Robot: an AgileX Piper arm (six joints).
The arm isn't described. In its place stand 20 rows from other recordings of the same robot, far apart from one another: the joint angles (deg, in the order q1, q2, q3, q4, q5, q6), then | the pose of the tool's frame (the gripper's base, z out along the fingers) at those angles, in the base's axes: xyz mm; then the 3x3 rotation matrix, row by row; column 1 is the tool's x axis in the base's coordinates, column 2 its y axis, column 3 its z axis.
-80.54 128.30 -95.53 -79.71 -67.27 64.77 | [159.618 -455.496 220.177], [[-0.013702 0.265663 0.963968], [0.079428 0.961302 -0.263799], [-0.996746 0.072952 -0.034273]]
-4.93 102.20 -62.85 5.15 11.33 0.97 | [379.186 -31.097 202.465], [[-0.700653 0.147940 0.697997], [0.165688 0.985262 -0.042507], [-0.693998 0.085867 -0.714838]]
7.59 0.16 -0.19 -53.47 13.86 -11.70 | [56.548 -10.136 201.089], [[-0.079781 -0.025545 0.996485], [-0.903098 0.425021 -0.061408], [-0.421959 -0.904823 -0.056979]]
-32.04 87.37 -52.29 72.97 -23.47 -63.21 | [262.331 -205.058 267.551], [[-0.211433 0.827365 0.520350], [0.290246 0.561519 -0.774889], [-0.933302 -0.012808 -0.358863]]
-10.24 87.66 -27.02 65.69 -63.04 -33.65 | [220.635 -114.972 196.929], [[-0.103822 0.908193 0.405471], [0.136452 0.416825 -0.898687], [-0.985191 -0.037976 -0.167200]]
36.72 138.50 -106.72 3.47 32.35 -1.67 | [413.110 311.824 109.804], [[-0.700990 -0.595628 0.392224], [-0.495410 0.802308 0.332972], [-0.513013 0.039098 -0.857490]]
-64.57 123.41 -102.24 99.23 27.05 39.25 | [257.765 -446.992 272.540], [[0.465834 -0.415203 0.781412], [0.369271 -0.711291 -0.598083], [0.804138 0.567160 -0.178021]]
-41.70 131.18 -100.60 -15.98 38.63 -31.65 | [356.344 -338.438 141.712], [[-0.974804 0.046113 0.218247], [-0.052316 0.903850 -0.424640], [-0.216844 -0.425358 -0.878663]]
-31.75 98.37 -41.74 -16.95 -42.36 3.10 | [298.449 -163.665 197.498], [[-0.211947 0.320911 0.923090], [-0.060975 0.938366 -0.340222], [-0.975377 -0.128394 -0.179316]]
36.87 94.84 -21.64 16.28 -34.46 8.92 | [208.322 138.199 125.161], [[-0.608768 -0.276664 0.743544], [0.014900 0.933071 0.359385], [-0.793208 0.229861 -0.563902]]
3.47 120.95 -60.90 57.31 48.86 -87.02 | [339.839 78.390 82.112], [[-0.694254 -0.719713 0.005005], [-0.553613 0.538448 0.635284], [-0.459917 0.438278 -0.772262]]
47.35 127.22 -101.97 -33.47 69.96 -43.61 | [338.879 298.294 180.645], [[0.132144 -0.900135 0.415084], [-0.907742 -0.278106 -0.314105], [0.398174 -0.335282 -0.853840]]
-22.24 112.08 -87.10 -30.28 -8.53 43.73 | [441.002 -172.976 285.340], [[-0.122672 0.348944 0.929080], [0.305807 0.903890 -0.299106], [-0.944158 0.247427 -0.217592]]
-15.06 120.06 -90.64 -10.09 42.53 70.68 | [430.101 -126.888 181.542], [[-0.128181 0.927396 0.351434], [0.952393 0.213944 -0.217201], [-0.276618 0.306862 -0.910669]]
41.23 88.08 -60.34 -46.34 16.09 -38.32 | [269.828 212.205 280.009], [[0.469865 -0.476729 0.742938], [-0.882559 -0.270675 0.384480], [0.017802 -0.836340 -0.547922]]
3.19 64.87 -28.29 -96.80 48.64 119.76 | [199.086 -56.831 257.866], [[-0.166597 0.741462 0.649985], [0.213960 0.670674 -0.710223], [-0.962531 0.020749 -0.270376]]
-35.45 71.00 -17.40 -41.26 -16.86 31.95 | [172.487 -101.441 176.815], [[-0.533598 0.371667 0.759696], [0.210845 0.928361 -0.306089], [-0.819035 -0.003150 -0.573735]]
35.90 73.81 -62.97 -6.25 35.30 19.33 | [229.027 158.720 341.747], [[-0.649294 -0.399463 0.647184], [-0.167311 0.905133 0.390821], [-0.741906 0.145477 -0.654532]]
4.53 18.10 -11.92 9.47 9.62 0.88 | [83.651 9.137 247.391], [[-0.200514 -0.071446 0.977082], [0.162017 0.981186 0.104994], [-0.966201 0.179356 -0.185166]]
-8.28 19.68 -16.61 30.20 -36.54 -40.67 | [63.827 -36.829 334.123], [[0.438080 0.518447 0.734370], [-0.323170 0.853146 -0.409516], [-0.838837 -0.057926 0.541293]]
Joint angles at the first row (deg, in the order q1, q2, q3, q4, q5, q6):
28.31, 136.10, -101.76, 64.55, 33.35, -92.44
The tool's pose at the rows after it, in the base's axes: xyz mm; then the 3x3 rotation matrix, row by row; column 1 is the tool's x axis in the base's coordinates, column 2 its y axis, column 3 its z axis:
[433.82 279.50 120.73], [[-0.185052 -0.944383 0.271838], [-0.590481 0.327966 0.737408], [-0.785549 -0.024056 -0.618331]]
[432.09 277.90 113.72], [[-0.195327 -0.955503 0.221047], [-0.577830 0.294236 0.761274], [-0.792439 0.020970 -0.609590]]
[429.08 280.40 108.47], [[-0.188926 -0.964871 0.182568], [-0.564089 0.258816 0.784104], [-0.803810 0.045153 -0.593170]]
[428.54 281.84 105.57], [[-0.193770 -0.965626 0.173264], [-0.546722 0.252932 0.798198], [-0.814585 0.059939 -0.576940]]
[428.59 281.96 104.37], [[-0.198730 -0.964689 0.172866], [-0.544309 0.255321 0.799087], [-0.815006 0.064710 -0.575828]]
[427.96 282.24 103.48], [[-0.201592 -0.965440 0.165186], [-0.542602 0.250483 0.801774], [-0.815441 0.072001 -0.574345]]
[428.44 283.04 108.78], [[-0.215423 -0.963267 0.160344], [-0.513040 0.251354 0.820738], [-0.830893 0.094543 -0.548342]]
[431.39 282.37 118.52], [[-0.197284 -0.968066 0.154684], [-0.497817 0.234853 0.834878], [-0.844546 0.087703 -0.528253]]
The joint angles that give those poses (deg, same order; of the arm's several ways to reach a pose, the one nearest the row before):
27.44, 137.38, -101.76, 65.95, 35.41, -92.44
26.86, 138.35, -101.76, 67.85, 38.71, -94.06
26.88, 139.19, -101.76, 70.10, 41.00, -96.43
26.88, 139.73, -101.76, 72.19, 41.72, -97.85
26.88, 139.89, -101.76, 72.47, 41.72, -97.85
26.88, 140.02, -101.76, 72.60, 42.16, -97.85
26.72, 139.78, -102.03, 74.45, 43.32, -97.85
26.32, 139.41, -103.27, 74.46, 44.88, -97.85

